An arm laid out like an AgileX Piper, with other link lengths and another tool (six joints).
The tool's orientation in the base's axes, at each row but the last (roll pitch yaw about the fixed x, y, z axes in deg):
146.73 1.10 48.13
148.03 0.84 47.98
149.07 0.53 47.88
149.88 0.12 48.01
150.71 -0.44 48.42
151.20 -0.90 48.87
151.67 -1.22 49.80
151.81 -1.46 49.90
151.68 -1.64 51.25
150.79 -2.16 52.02
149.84 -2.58 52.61
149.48 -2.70 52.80
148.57 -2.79 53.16
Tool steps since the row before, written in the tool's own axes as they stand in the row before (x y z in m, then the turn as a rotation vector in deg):
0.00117 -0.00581 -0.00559 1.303 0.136 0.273
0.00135 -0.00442 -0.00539 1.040 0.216 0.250
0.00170 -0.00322 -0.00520 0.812 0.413 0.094
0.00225 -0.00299 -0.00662 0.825 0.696 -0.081
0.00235 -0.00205 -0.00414 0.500 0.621 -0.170
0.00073 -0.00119 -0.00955 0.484 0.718 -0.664
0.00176 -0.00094 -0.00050 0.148 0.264 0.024
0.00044 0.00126 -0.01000 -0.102 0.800 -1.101
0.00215 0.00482 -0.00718 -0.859 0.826 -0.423
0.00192 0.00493 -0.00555 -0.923 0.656 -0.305
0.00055 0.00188 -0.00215 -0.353 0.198 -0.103
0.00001 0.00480 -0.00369 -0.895 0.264 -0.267
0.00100 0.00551 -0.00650 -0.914 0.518 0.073
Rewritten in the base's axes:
-0.00510 0.00618 0.00146 1.064 0.792 -0.179
-0.00398 0.00545 0.00221 0.930 0.560 -0.113
-0.00287 0.00493 0.00279 0.844 0.333 0.124
-0.00288 0.00563 0.00422 0.970 0.238 0.418
-0.00131 0.00427 0.00263 0.672 0.067 0.456
-0.00385 0.00417 0.00781 0.542 0.150 0.935
0.00032 0.00203 0.00003 0.280 -0.046 0.107
-0.00264 0.00248 0.00942 0.054 -0.223 1.345
0.00184 0.00096 0.00867 -0.141 -1.016 0.739
0.00227 0.00032 0.00732 -0.247 -1.005 0.551
0.00069 0.00001 0.00283 -0.124 -0.359 0.172
0.00165 -0.00157 0.00561 -0.478 -0.781 0.322
0.00140 -0.00032 0.00846 -0.169 -1.027 0.163

